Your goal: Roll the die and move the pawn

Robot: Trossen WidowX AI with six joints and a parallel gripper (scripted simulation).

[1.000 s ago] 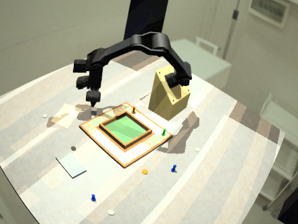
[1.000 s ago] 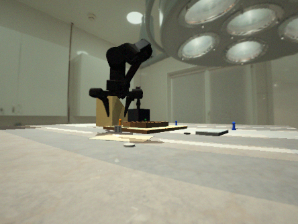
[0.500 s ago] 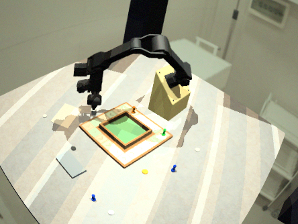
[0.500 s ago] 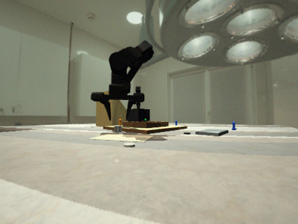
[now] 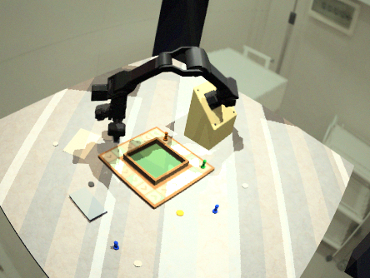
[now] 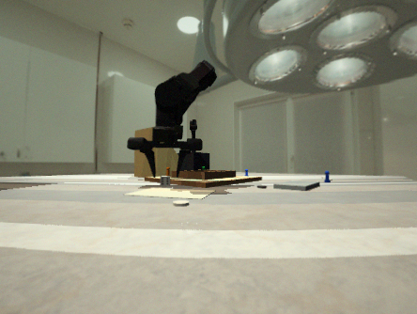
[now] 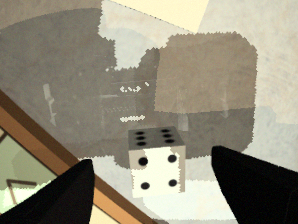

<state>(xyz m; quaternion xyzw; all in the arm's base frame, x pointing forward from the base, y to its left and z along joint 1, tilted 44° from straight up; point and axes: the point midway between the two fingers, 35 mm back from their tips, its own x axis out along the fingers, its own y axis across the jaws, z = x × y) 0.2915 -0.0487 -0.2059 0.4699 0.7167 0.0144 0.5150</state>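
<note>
The white die is 10 mm below my gripper tip. The rest, counted from my gripper tip: green pawn 130 mm behind, 300 mm to the left, 10 mm above; then orange pawn 140 mm behind, 120 mm to the left, 10 mm above; then green tray 30 mm behind, 180 mm to the left, 10 mm below.
</note>
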